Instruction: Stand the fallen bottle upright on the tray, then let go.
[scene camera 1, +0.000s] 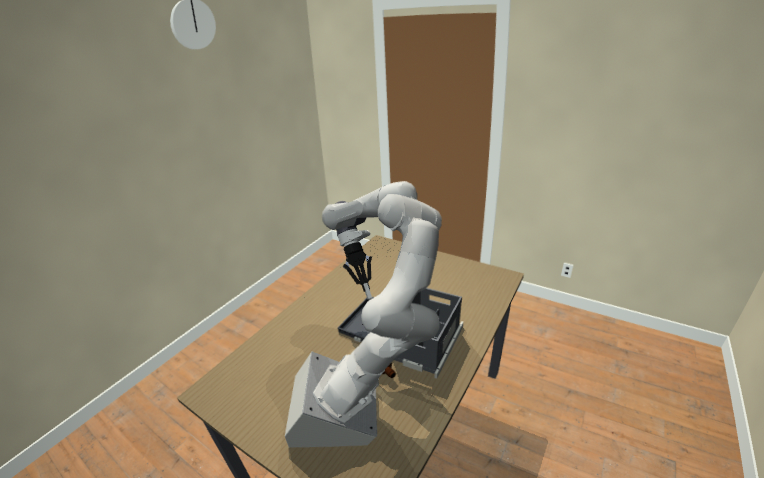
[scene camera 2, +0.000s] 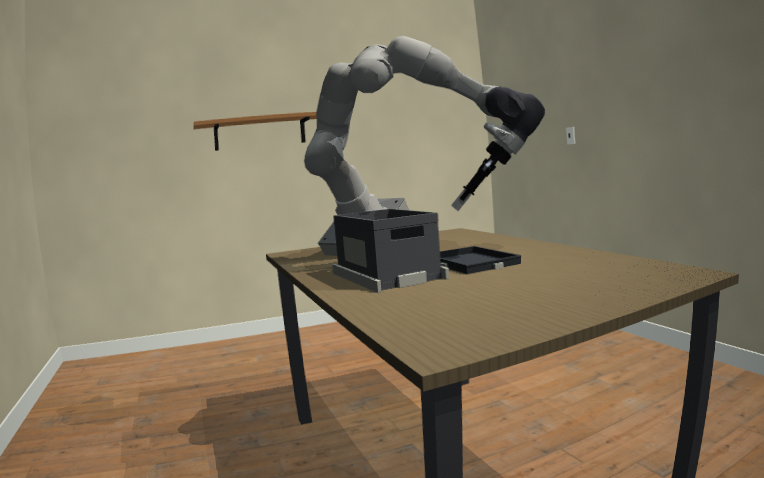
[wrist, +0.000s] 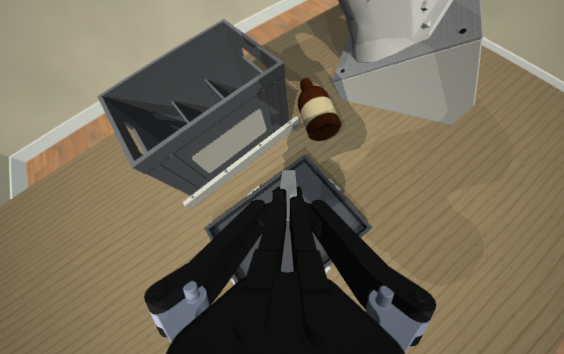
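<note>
The brown bottle with a cream label (wrist: 319, 107) lies on its side on the table, outside the tray, between the crate and the robot's base. Its neck points away from the tray. In scene camera 1 its neck end (scene camera 1: 389, 371) shows past the arm; in scene camera 2 the bottle does not show. The dark shallow tray (scene camera 1: 350, 325) (scene camera 2: 509, 260) (wrist: 320, 184) holds no bottle. My gripper (scene camera 1: 368, 294) (scene camera 2: 459, 203) (wrist: 288, 180) is shut with nothing between its fingertips. It is tilted and hangs above the tray, apart from the bottle.
A tall dark grey crate with dividers (scene camera 1: 419, 355) (scene camera 2: 408, 253) (wrist: 175, 166) stands beside the tray. Pale strips (wrist: 242, 161) run along its foot, close to the bottle. The robot's grey base (scene camera 1: 304, 405) (wrist: 415, 85) stands on the bottle's other side.
</note>
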